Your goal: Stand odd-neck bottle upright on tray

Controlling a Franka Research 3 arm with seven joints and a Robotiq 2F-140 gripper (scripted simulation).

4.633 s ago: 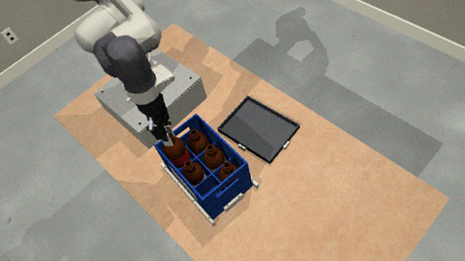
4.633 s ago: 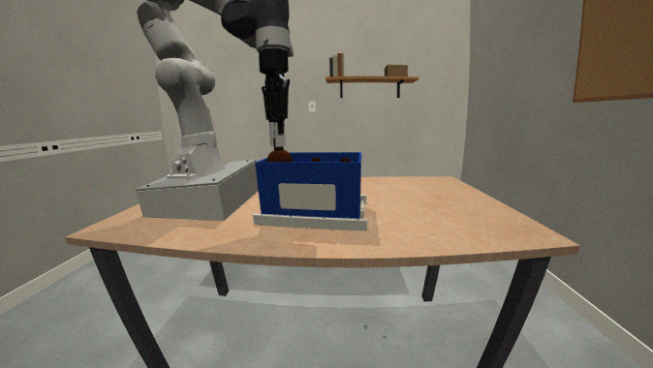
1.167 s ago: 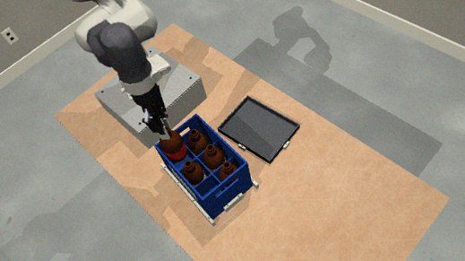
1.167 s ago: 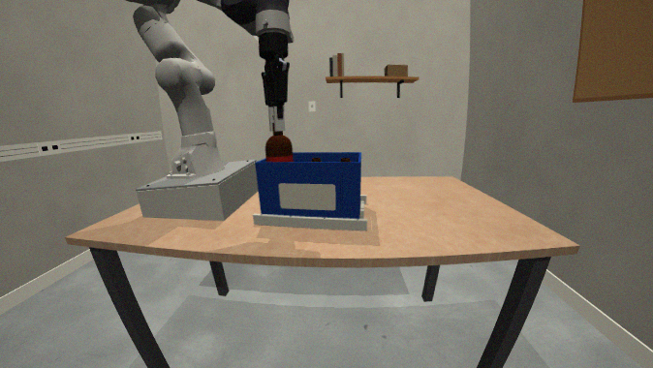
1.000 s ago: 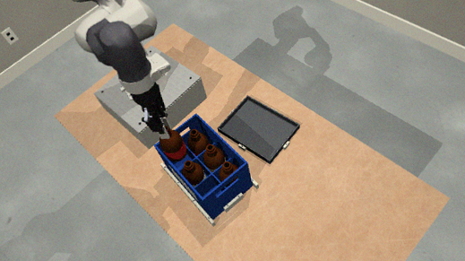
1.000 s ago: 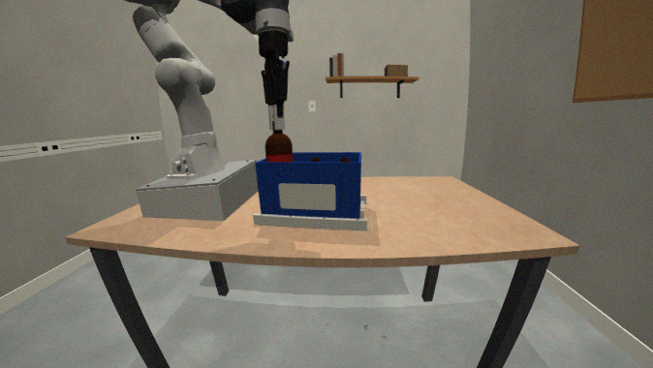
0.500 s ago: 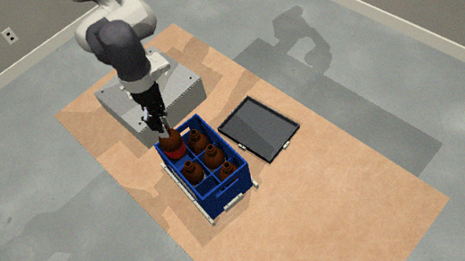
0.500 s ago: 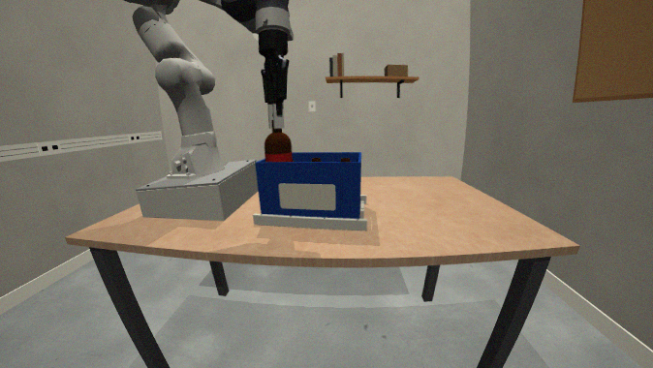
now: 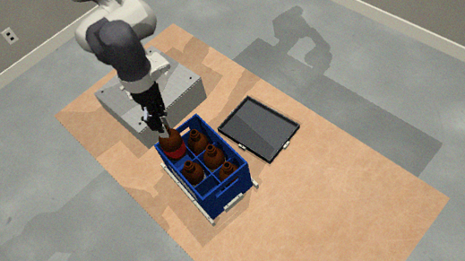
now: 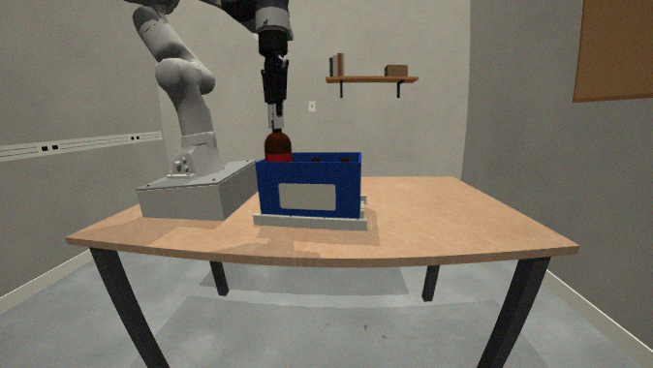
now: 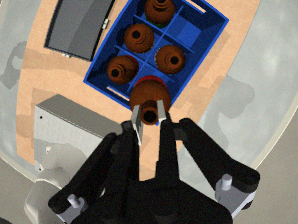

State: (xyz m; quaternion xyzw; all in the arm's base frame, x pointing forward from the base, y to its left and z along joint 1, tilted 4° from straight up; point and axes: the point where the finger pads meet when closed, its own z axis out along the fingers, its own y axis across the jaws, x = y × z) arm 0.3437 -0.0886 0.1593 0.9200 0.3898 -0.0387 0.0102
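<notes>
My hand is 80 mm above the bottle. Round my hand: blue crate 210 mm below, 90 mm ahead, 50 mm to the left; then dark grey tray 310 mm to the left, 280 mm below, 60 mm ahead.
</notes>
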